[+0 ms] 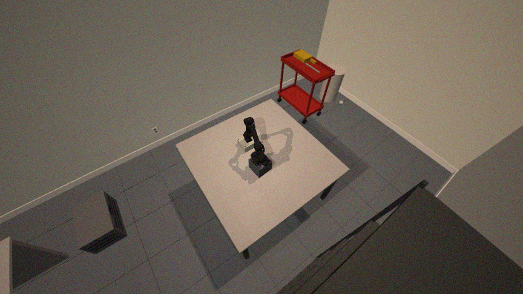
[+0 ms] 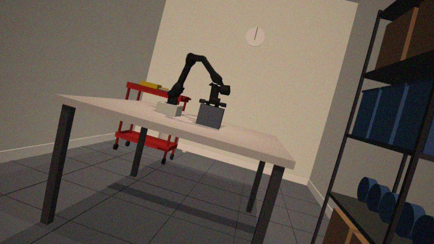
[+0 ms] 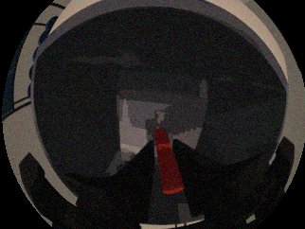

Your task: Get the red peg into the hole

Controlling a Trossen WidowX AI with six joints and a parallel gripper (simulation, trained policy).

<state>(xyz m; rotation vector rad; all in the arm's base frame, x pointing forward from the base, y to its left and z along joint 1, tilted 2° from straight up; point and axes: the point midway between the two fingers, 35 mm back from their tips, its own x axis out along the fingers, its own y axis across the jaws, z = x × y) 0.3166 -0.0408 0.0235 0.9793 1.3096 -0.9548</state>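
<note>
Right now my gripper tip is 10 mm below the red peg. Also, from my gripper tip: grey plate (30 mm below).
</note>
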